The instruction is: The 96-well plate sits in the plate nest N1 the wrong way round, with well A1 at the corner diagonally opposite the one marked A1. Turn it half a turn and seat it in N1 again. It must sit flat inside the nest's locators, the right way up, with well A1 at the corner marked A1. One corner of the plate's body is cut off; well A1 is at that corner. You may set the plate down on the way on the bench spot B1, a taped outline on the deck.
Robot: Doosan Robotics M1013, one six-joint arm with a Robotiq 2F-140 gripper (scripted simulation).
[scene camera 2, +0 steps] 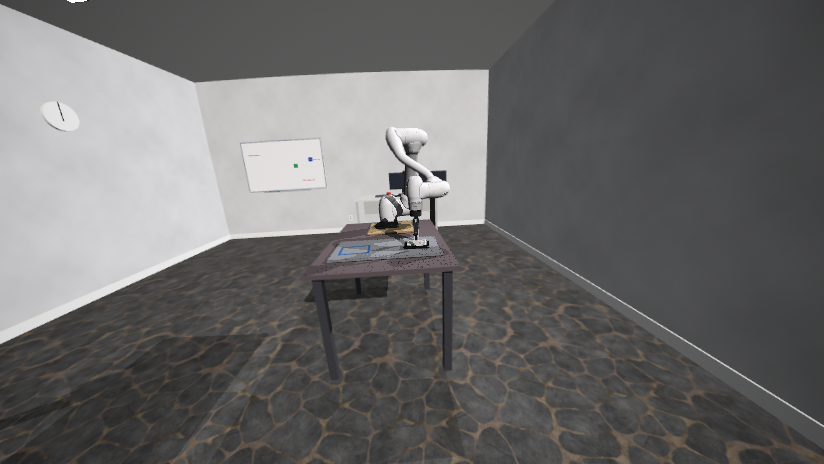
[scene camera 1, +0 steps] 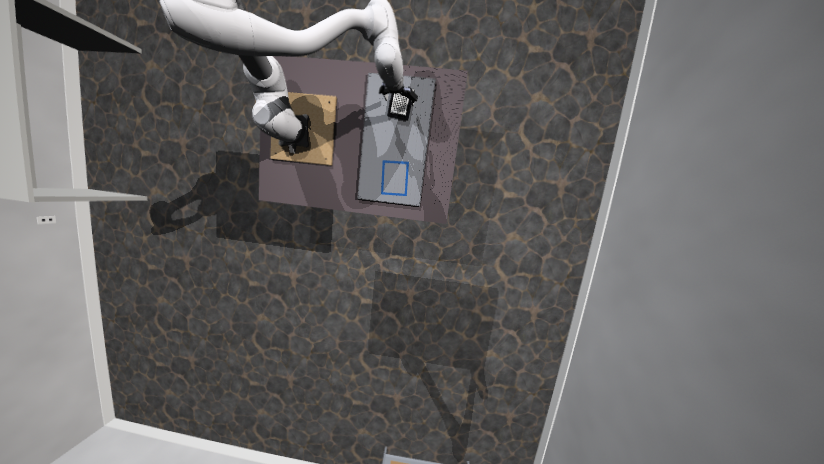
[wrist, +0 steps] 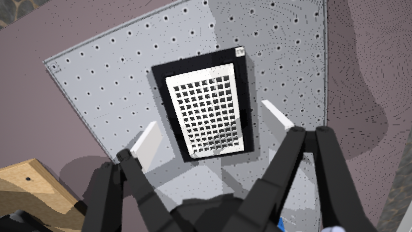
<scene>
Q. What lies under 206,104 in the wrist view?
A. A white 96-well plate.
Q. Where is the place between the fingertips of my gripper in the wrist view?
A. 209,120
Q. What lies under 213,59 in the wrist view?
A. A black plate nest N1.
</scene>
